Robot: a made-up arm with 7 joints. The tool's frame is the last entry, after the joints. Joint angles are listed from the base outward. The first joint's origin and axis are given. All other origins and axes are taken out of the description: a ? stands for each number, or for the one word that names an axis. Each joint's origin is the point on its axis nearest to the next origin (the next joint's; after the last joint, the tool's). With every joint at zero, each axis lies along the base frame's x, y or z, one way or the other. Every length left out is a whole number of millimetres.
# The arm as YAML. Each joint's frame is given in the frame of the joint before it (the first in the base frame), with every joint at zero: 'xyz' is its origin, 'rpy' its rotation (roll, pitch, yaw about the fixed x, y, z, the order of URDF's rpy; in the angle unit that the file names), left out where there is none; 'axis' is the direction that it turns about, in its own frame. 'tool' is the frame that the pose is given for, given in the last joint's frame.
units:
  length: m
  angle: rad
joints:
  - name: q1
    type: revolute
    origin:
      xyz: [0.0, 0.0, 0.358]
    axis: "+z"
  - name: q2
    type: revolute
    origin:
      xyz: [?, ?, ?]
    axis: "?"
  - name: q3
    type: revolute
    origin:
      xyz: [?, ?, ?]
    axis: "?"
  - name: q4
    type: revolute
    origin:
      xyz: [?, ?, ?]
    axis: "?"
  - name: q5
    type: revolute
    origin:
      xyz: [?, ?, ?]
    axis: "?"
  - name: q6
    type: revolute
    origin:
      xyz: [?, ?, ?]
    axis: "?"
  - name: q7
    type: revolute
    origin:
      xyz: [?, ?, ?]
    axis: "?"
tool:
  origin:
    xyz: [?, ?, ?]
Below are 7 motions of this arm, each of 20 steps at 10 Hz.
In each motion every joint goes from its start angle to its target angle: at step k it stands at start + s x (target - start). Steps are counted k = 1, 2, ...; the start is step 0. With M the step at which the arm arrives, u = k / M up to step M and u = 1 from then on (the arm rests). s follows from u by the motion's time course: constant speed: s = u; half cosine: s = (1 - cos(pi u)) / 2; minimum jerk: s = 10 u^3 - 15 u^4 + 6 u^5.
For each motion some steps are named. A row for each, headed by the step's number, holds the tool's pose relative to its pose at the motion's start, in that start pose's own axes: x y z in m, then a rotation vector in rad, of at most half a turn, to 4 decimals.
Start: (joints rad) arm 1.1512 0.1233 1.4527 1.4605 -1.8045 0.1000 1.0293
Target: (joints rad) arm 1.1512 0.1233 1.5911 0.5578 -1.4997 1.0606 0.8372
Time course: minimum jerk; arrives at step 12
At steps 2, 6, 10, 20:
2: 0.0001 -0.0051 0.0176 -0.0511 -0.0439 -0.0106
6: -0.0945 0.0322 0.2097 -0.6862 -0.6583 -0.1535
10: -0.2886 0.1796 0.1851 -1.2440 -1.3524 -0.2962
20: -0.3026 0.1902 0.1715 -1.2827 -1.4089 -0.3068

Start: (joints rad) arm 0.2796 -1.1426 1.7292 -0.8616 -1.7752 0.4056 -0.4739
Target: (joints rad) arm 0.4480 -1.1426 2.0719 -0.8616 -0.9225 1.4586 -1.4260
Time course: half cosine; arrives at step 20
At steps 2, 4, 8, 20:
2: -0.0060 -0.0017 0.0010 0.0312 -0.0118 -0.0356
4: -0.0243 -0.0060 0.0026 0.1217 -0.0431 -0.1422
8: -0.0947 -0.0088 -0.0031 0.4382 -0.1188 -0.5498
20: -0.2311 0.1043 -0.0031 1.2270 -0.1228 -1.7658

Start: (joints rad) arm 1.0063 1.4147 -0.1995 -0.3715 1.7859 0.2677 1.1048
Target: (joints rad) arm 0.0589 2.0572 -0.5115 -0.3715 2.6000 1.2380 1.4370
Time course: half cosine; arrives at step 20
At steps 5, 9, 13, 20:
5: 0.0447 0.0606 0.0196 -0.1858 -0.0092 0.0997
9: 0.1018 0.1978 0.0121 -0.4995 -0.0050 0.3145
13: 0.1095 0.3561 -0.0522 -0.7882 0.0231 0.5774
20: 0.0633 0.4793 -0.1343 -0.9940 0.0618 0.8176

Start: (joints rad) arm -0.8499 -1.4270 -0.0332 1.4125 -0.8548 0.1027 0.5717
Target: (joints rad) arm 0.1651 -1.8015 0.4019 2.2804 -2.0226 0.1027 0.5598
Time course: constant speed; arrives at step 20
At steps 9, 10, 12, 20:
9: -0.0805 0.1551 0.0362 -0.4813 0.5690 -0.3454
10: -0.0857 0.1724 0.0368 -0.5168 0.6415 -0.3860
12: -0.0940 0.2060 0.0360 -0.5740 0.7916 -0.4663
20: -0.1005 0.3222 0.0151 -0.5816 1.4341 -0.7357

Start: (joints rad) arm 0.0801 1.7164 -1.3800 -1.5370 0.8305 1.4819 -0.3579
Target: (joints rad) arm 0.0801 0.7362 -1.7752 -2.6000 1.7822 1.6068 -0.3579
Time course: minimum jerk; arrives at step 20
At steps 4, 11, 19, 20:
4: 0.0264 -0.0255 -0.0711 0.0268 0.1132 -0.0598
11: -0.1036 -0.1738 -0.7697 -0.0458 1.1887 -0.5770
19: -0.5341 -0.1749 -1.0736 -0.5250 1.9691 -0.7396
20: -0.5355 -0.1748 -1.0740 -0.5269 1.9711 -0.7395

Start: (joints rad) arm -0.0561 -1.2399 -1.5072 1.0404 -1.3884 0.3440 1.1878
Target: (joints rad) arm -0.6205 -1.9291 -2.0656 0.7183 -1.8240 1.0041 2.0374
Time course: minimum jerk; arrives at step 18
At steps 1, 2, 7, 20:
1: 0.0005 0.0008 0.0009 -0.0027 -0.0002 0.0021
2: 0.0037 0.0059 0.0066 -0.0196 -0.0015 0.0152
7: 0.0575 0.1989 0.1452 -0.5118 -0.0078 0.3641
20: -0.0530 0.7040 0.1208 -1.6566 0.3647 0.7317

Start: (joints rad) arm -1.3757 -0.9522 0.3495 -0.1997 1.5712 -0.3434 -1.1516
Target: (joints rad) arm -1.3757 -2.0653 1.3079 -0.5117 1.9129 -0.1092 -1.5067
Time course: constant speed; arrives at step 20
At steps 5, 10, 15, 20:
5: 0.0352 -0.0320 0.1250 0.2584 0.3432 -0.1460
10: 0.0875 -0.1149 0.2304 0.5467 0.6632 -0.2534
15: 0.1352 -0.2460 0.2914 0.8566 0.9527 -0.3047
20: 0.1556 -0.4059 0.2904 1.1779 1.1994 -0.2828

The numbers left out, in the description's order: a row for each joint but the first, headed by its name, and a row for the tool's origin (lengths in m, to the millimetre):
q2: xyz 0.111 -0.146 0.0, axis -y
q3: xyz 0.496 0.0 -0.008, axis +x
q4: xyz 0.0 0.103 0.313, axis -z
q5: xyz -0.351 -0.062 0.0, axis +x
q6: xyz 0.0 0.12 0.027, axis -y
q7: xyz 0.195 0.0 -0.056, axis +z
tool: xyz 0.087 -0.22 0.0

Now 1 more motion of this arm.
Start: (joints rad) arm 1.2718 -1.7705 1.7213 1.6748 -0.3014 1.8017 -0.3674
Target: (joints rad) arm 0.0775 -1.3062 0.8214 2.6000 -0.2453 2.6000 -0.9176
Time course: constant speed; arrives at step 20
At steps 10, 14, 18, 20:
10: 0.0324 0.0973 -0.0136 -0.0324 -0.2542 -0.1471
14: 0.0567 0.1196 -0.0662 -0.0505 -0.3438 -0.2174
18: 0.0804 0.1419 -0.1550 -0.0865 -0.4225 -0.2719
20: 0.0891 0.1538 -0.2140 -0.1114 -0.4568 -0.2878

